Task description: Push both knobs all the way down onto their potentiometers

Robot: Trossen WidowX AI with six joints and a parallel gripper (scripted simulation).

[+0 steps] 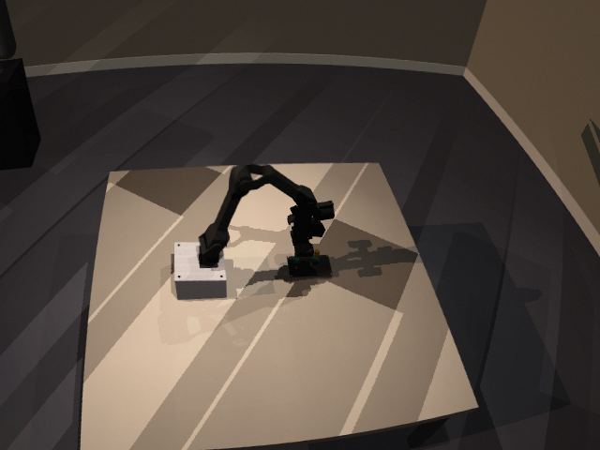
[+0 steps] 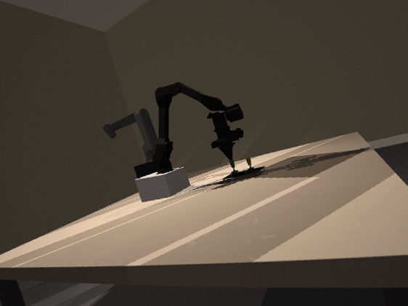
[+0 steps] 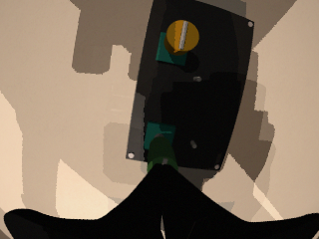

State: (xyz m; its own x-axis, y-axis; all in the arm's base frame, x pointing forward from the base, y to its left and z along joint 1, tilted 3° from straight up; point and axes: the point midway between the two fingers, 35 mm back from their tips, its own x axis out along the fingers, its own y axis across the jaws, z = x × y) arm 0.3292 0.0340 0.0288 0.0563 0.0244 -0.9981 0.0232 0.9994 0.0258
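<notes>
My gripper tip is now 1 cm above the green knob. The rest, counted from my gripper tip: orange knob (8 cm ahead, 2 cm below).
</notes>
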